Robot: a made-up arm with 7 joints.
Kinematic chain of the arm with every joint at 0, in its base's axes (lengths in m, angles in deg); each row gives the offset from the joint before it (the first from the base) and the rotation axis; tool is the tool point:
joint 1: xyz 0 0 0.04 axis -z
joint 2: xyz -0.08 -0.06 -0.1 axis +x
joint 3: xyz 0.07 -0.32 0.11 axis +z
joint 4: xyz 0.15 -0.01 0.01 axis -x
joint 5: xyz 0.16 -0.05 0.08 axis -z
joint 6: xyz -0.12 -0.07 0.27 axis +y
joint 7: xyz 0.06 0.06 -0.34 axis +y
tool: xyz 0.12 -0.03 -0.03
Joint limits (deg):
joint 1: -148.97..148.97
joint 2: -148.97..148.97
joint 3: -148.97..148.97
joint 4: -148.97..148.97
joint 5: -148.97..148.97
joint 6: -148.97..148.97
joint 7: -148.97..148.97
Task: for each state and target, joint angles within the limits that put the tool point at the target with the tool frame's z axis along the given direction. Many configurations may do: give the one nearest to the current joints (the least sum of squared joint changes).
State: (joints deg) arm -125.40 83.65 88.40 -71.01 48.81 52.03 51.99
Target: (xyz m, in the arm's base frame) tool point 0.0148 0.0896 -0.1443 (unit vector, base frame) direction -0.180 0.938 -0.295
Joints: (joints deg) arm -118.90 118.67 68.60 -40.38 61.90 11.51 16.70
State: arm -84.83 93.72 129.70 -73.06 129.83 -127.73 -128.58
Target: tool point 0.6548 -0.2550 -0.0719 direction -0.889 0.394 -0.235
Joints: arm -76.62 100.60 146.90 -29.94 147.53 -130.05 -76.03
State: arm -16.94 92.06 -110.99 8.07 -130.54 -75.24 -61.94
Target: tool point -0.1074 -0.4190 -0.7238 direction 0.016 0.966 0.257
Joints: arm -3.17 106.42 -120.54 -3.66 -144.85 -84.27 -96.64
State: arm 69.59 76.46 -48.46 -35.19 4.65 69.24 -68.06
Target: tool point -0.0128 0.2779 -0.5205 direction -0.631 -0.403 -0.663
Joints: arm 97.88 90.84 -51.28 -48.37 -26.88 83.58 -17.64
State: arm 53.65 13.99 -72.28 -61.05 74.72 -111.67 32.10
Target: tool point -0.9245 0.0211 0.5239 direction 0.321 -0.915 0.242
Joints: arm 58.83 9.78 -85.60 -31.77 103.63 -134.03 28.93
